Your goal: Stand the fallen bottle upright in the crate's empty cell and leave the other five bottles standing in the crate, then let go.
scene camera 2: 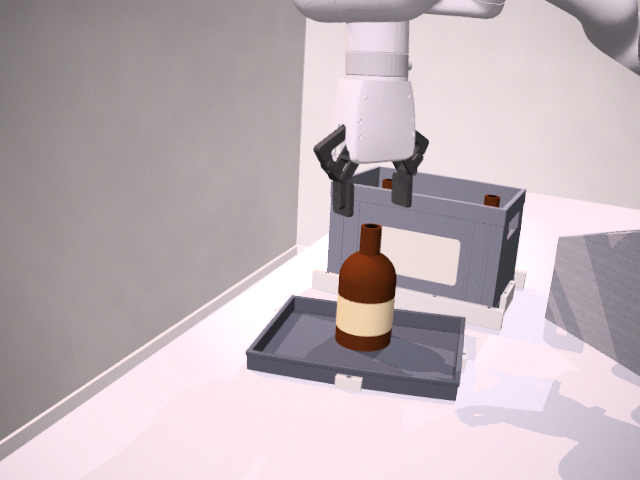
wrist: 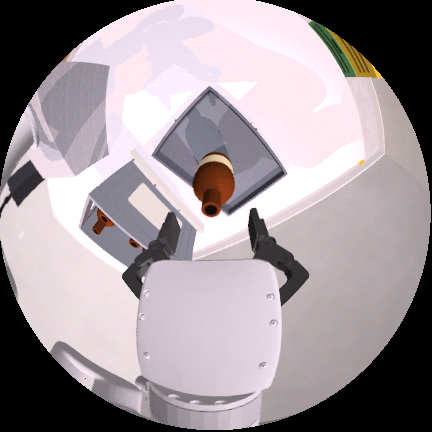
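Note:
A brown bottle with a cream label stands upright in the shallow dark tray. My gripper is open and empty, its fingers above the bottle's mouth and apart from it. The grey crate stands behind the tray in the scene view, with a cream panel on its side. Bottle necks show inside it, one at the left and one at the right in the scene view. The crate walls hide the rest, and its empty cell cannot be made out.
White low strips run along the crate's base. A grey block stands to the right in the scene view. A grey wall rises at the left. Green and yellow items show at the upper right of the wrist view.

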